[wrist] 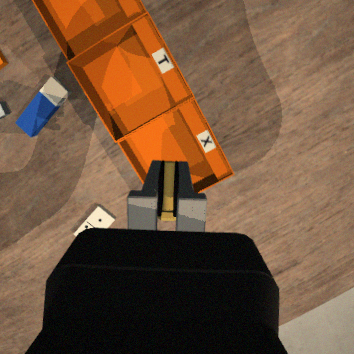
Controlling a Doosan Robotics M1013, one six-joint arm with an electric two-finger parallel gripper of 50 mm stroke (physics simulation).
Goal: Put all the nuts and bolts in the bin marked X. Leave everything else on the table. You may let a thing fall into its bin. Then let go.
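Places are measured from the arm's base along level axes (x right, y ahead, z up), in metres.
Where they show: gripper, fingertip midpoint: [168, 177].
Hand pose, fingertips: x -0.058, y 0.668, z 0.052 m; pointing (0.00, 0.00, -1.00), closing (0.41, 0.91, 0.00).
Observation:
Each offset is from my fingertips to the centre of the thing. "pt": to the spot under its first point.
My gripper [168, 177] is shut on a brass-coloured bolt @[dx +0.006, dy -0.003, dz +0.004 m] [169, 192], a long narrow piece held lengthwise between the two dark fingertips. The fingertips show over the near part of the orange bin marked X @[pt dx +0.040, dy +0.042, dz -0.097 m] [224, 170], which is the end compartment of a row of bins. The white label with the X @[dx +0.005, dy +0.035, dz -0.097 m] [206, 141] is on its right side. The fingers hide part of the bin's near left wall and some of its inside. The part of its floor that shows is bare orange.
The bin marked T @[dx -0.074, dy -0.009, dz -0.109 m] [92, 101] adjoins bin X, with another orange compartment beyond it. A blue and white eraser @[dx -0.090, dy -0.112, dz -0.126 m] [42, 107] lies left of the bins. A white domino @[dx +0.057, dy -0.122, dz -0.129 m] [100, 220] lies left of the gripper. A grey object's edge @[pt dx -0.104, dy -0.154, dz -0.121 m] [2, 110] shows at the far left.

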